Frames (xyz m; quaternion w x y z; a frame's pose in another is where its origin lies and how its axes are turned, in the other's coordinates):
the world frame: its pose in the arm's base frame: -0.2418 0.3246 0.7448 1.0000 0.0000 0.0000 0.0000
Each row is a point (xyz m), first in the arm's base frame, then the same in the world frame.
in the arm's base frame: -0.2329 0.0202 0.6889
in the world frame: 0.0089 -0.3044 -0.0559
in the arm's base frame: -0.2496 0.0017 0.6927
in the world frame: -0.0078 -0.3229 -0.0521
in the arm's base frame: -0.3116 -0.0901 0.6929
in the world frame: -0.0698 -0.4147 -0.0519
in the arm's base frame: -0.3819 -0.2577 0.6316
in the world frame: -0.1401 -0.5823 -0.1132
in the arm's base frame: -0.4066 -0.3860 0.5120
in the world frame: -0.1648 -0.7106 -0.2328
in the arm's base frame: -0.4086 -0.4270 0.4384
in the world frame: -0.1668 -0.7516 -0.3064
